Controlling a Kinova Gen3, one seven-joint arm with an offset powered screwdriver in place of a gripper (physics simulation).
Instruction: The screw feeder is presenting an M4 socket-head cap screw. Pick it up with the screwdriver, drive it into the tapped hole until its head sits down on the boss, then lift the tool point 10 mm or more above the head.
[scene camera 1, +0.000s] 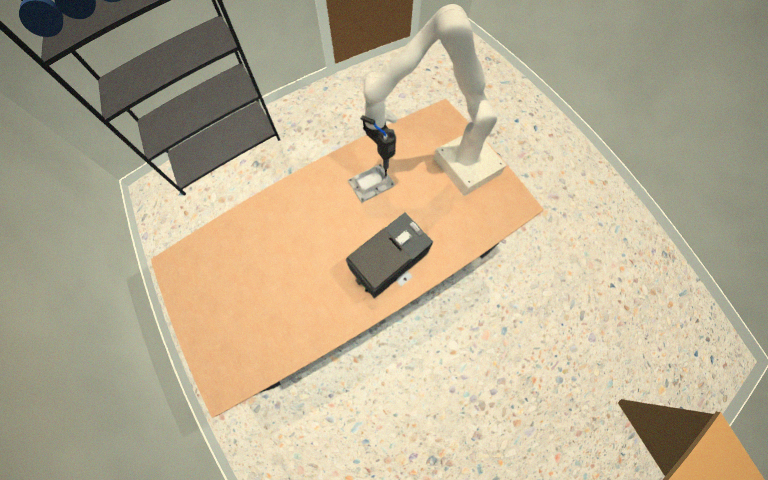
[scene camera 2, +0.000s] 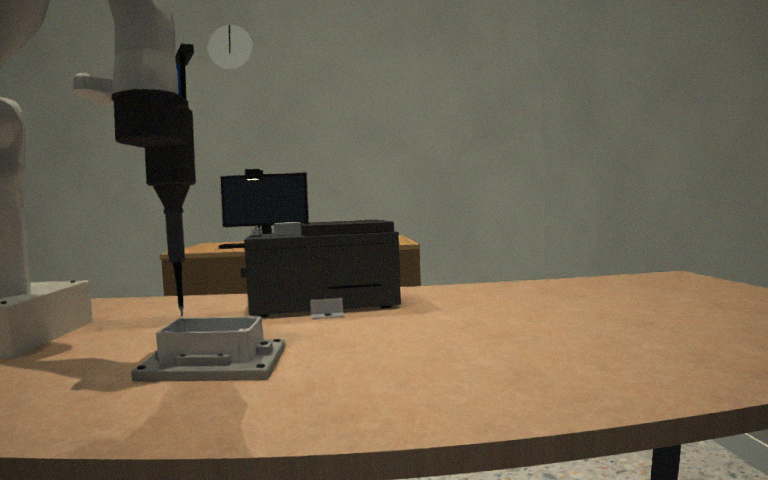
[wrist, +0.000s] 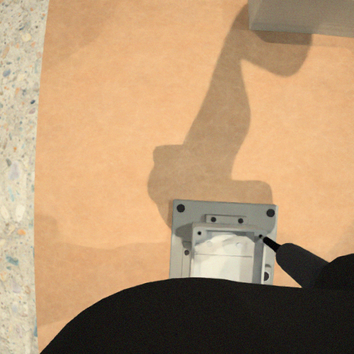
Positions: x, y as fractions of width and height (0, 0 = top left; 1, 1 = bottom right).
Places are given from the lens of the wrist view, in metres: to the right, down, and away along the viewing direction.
grey fixture plate (wrist: 0.51, 0.63): 0.00, 0.06, 0.33
